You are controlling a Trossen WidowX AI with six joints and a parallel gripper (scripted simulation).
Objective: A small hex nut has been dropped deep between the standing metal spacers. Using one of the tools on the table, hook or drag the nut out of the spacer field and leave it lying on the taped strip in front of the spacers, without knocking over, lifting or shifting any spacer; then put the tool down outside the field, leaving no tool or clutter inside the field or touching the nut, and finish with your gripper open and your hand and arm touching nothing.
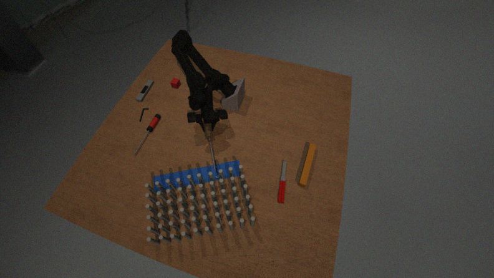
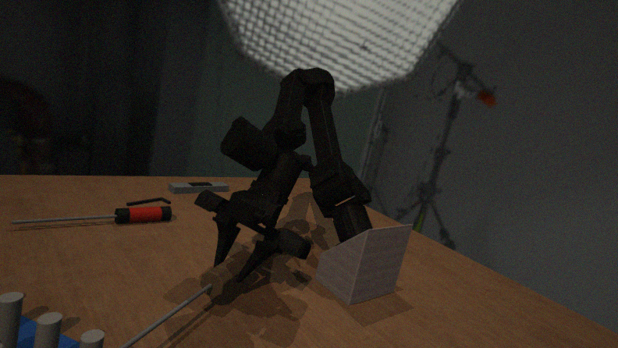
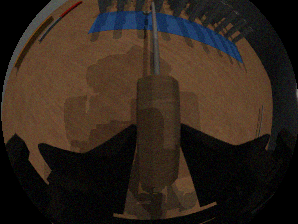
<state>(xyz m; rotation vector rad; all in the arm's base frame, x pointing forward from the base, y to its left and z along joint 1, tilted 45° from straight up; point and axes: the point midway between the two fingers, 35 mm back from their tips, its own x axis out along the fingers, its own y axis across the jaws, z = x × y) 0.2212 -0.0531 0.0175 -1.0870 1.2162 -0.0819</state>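
Right now the orange bar is 500 mm to the left of my gripper tip, 30 mm below it and 30 mm ahead of it. Also, from my gripper tip: blue taped strip: 220 mm ahead, 40 mm below, 20 mm to the left; then black hex key: 410 mm to the right, 50 mm behind, 40 mm below; then red cube: 320 mm to the right, 280 mm behind, 20 mm below.
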